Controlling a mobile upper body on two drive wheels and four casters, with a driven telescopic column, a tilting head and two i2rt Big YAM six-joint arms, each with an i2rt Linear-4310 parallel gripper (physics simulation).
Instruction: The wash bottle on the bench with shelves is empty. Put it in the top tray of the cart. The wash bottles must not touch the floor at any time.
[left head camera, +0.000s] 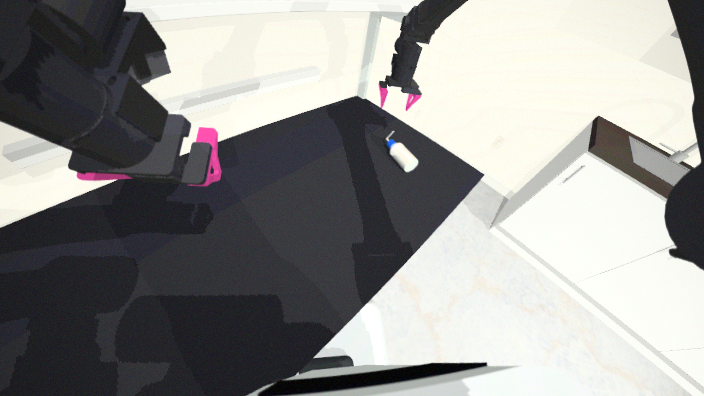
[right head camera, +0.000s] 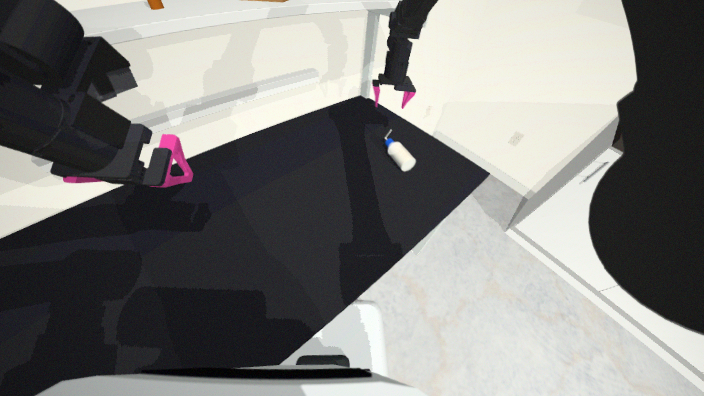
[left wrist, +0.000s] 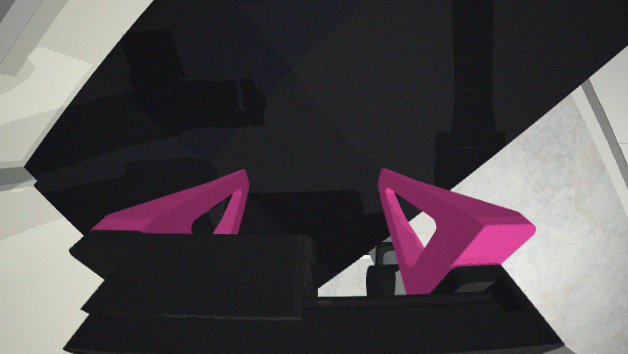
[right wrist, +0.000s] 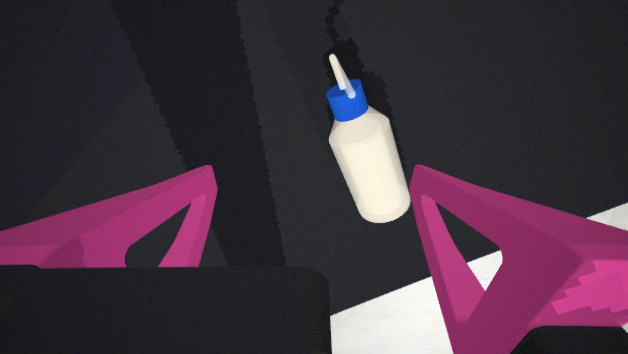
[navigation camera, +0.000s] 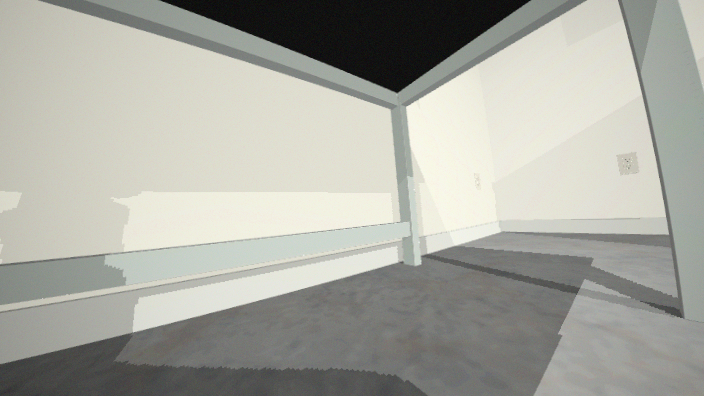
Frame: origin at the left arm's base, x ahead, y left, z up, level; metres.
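Where they show: left gripper, fingertip midpoint: (left head camera: 185, 174) (right head camera: 162, 176) (left wrist: 313, 176); right gripper, fingertip midpoint: (left head camera: 393, 108) (right head camera: 389, 107) (right wrist: 313, 176).
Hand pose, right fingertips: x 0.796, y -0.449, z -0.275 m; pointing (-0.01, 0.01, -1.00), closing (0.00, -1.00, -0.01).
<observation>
After its pixels a point has its place.
A white wash bottle (left head camera: 403, 157) {x 0.677, y -0.495, z -0.397 m} (right head camera: 401, 156) {x 0.674, y -0.499, z -0.394 m} (right wrist: 371, 165) {x 0.727, y -0.501, z -0.386 m} with a blue cap and thin bent nozzle appears to lie on its side on the black bench top (left head camera: 300, 240) {x 0.373, y -0.143, z -0.446 m} (right head camera: 300, 200) {x 0.509, y -0.157, z -0.446 m}, near its far right corner. My right gripper (left head camera: 395, 108) {x 0.796, y -0.449, z -0.275 m} (right head camera: 390, 107) {x 0.796, y -0.449, z -0.275 m} (right wrist: 313, 176) {x 0.796, y -0.449, z -0.275 m} is open and empty above the bench; in the right wrist view the bottle is ahead of the fingertips, nearer the right finger. My left gripper (left head camera: 157, 179) (right head camera: 127, 181) (left wrist: 313, 176) {x 0.324, y 0.001, z -0.148 m} is open and empty over the left part of the bench. The cart does not show.
A white cabinet (left head camera: 615, 210) {x 0.524, y -1.706, z -0.516 m} with a dark counter and sink stands to the right. A pale shelf edge (right head camera: 200, 21) {x 0.564, y -0.022, z 0.002 m} with orange items (right head camera: 155, 4) {x 0.637, y 0.098, z 0.019 m} runs along the back. In the navigation view, a bench leg (navigation camera: 672, 150) {x 0.674, y -0.778, z -0.911 m} is close at the right and a rear leg (navigation camera: 404, 180) {x 1.156, y -0.396, z -0.857 m} stands farther away.
</observation>
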